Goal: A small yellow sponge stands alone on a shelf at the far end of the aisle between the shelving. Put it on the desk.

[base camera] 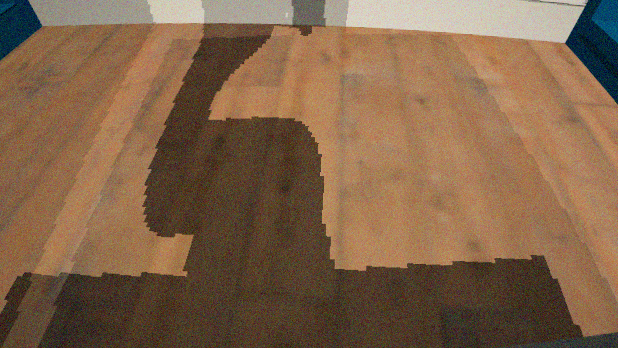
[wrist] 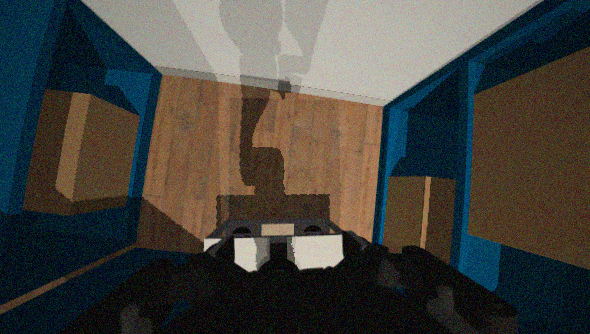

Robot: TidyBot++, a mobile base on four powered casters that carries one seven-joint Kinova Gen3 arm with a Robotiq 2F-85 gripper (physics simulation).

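Frame: origin at the arm's base, x ahead, y left, z up, level; millimetres.
Seen in the pictures: gripper, fingertip midpoint: (wrist: 289, 246).
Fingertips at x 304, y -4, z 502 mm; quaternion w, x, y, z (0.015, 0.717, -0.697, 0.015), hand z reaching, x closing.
Note:
Pixels of each thing's middle, then the offset from my fingertips to it.
- left box, body centre: (wrist: 77, 153) dy +863, dx +155, dz -688 mm
- large right box, body centre: (wrist: 564, 165) dy -741, dx +80, dz -230 mm
My gripper (wrist: 289, 246) is open and empty at the bottom of the wrist view, with its dark fingers spread to the left and right. It hangs over the front of the mobile base in the aisle. The small yellow sponge does not show in the base camera view or the wrist view. The desk does not show in either view.
Blue shelving (base camera: 607, 25) (wrist: 463, 150) stands on the right, more blue shelving (base camera: 15, 30) (wrist: 25, 100) on the left. The shelving holds brown boxes, among them a left box (wrist: 107, 150) and a large right box (wrist: 530, 150). A pale wall (base camera: 425, 15) (wrist: 400, 40) closes the aisle ahead.

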